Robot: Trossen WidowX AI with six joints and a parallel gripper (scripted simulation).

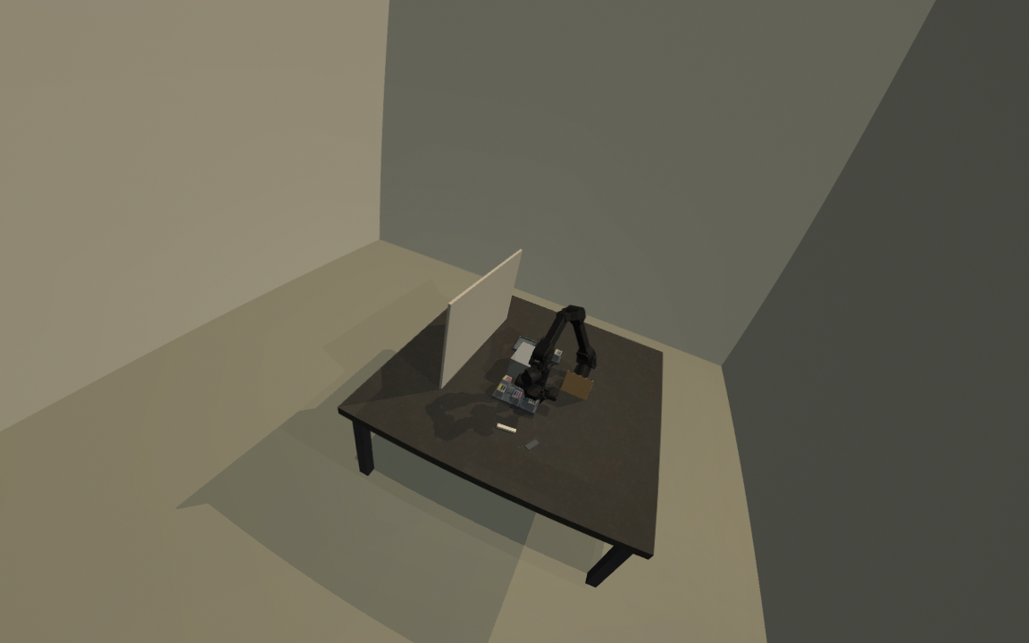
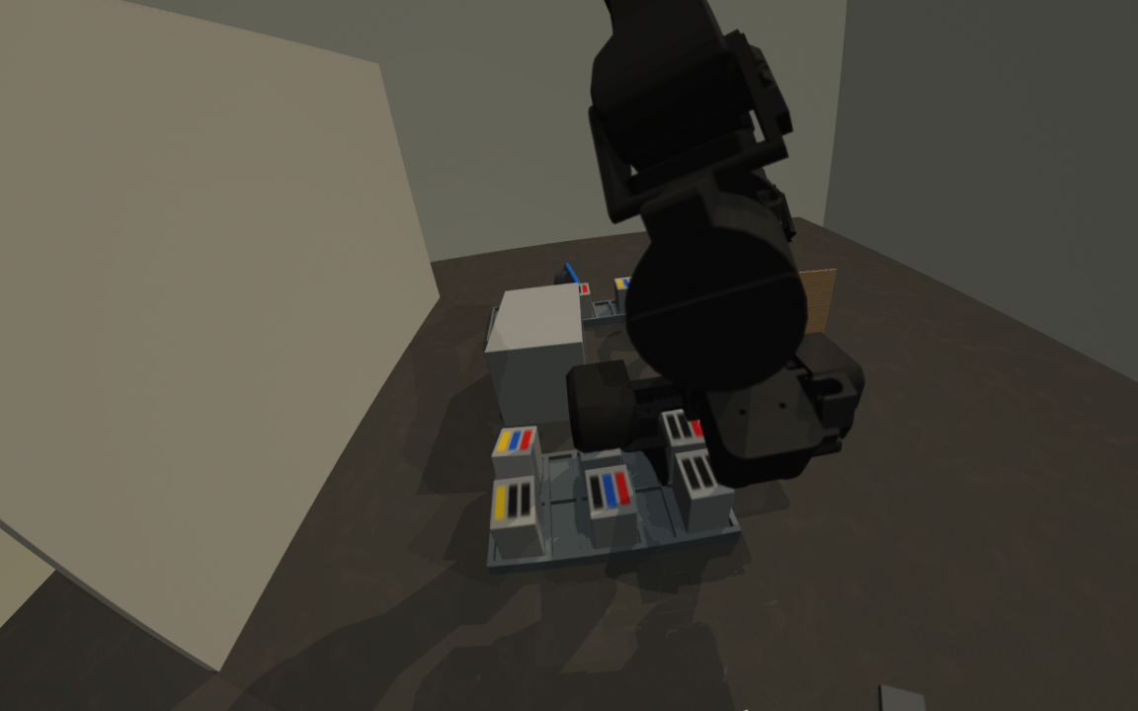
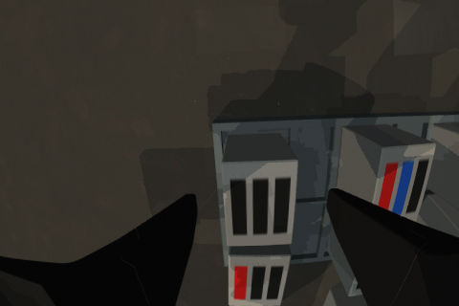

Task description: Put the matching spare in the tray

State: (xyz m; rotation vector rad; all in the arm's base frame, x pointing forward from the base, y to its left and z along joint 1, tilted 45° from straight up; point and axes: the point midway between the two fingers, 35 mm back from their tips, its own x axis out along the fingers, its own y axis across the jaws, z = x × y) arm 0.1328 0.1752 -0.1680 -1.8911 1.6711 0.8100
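Right now my gripper tip is 10 mm to the left of the grey spare and 10 mm above it. From my gripper tip the other things lie so: flat grey tray: 390 mm to the right, 220 mm ahead, 50 mm below; then beige panel: 400 mm ahead, 200 mm to the right, 170 mm above; then grey box: 210 mm to the right, 150 mm ahead.
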